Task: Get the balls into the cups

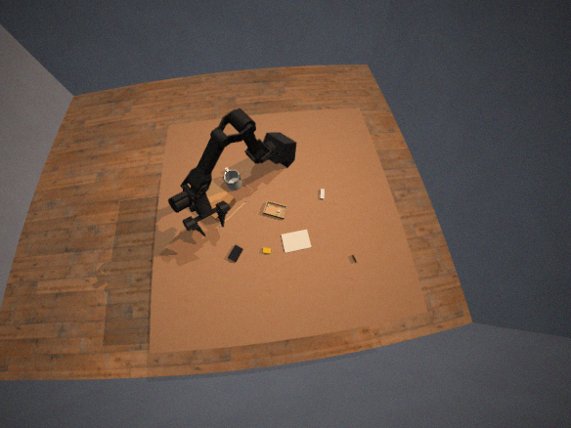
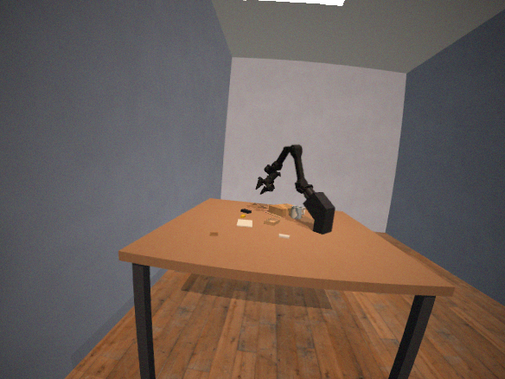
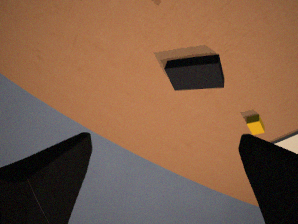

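Right now the wooden puzzle is 29 cm to the left of my hand, 18 cm below it and 4 cm behind it. The rest, counted from my hand: cardboard box 21 cm behind, 16 cm below, 1 cm to the right; then black block 18 cm below, 11 cm ahead, 4 cm to the left; then yellow block 18 cm to the left, 18 cm below, 14 cm ahead.
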